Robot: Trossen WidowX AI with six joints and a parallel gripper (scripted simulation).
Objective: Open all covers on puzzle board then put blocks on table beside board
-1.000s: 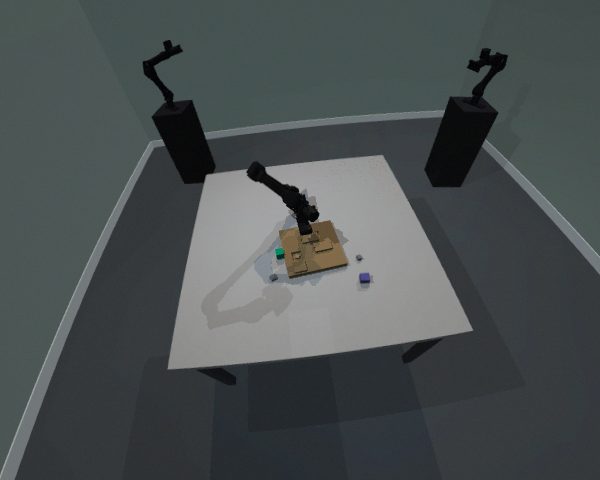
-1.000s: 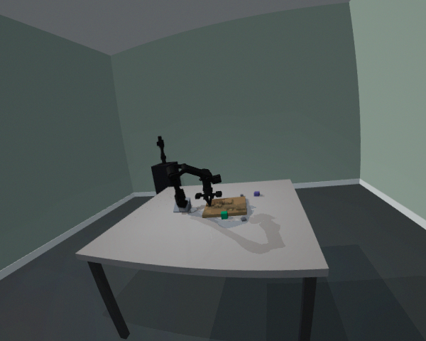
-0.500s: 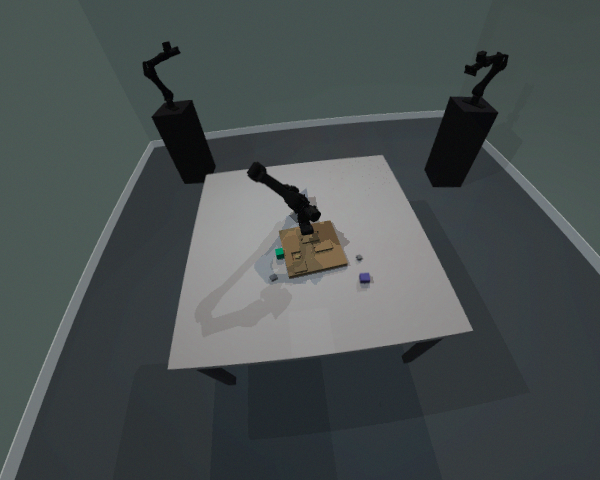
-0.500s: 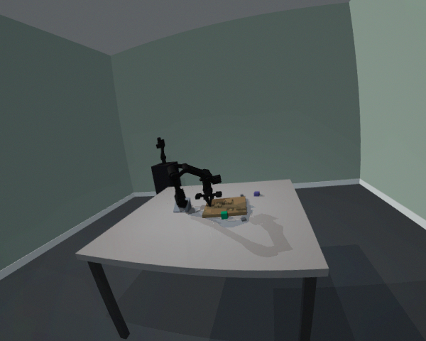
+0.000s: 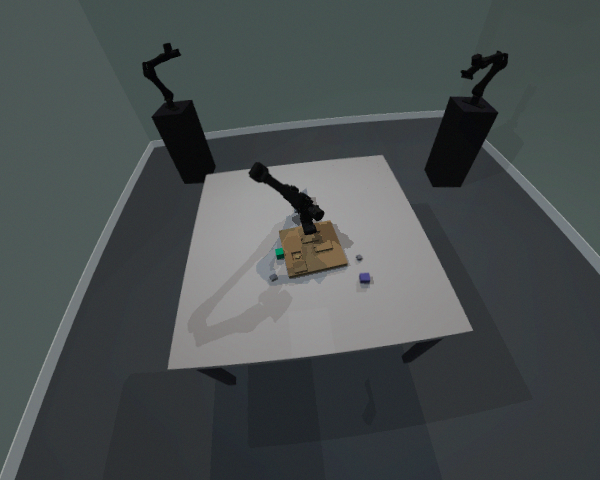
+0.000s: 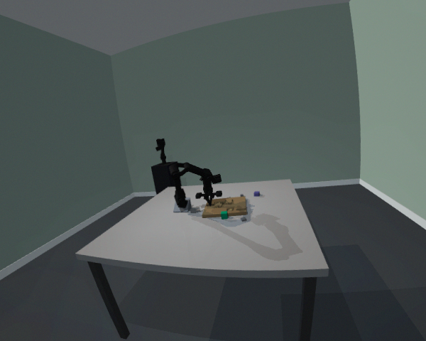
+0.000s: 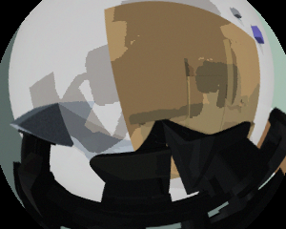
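Now: gripper tip 11 cm short of the tan puzzle board. The rest, counted from my gripper tip: green block (15 cm ahead, 14 cm to the right, 1 cm below); purple block (29 cm ahead, 28 cm to the left, 1 cm below).
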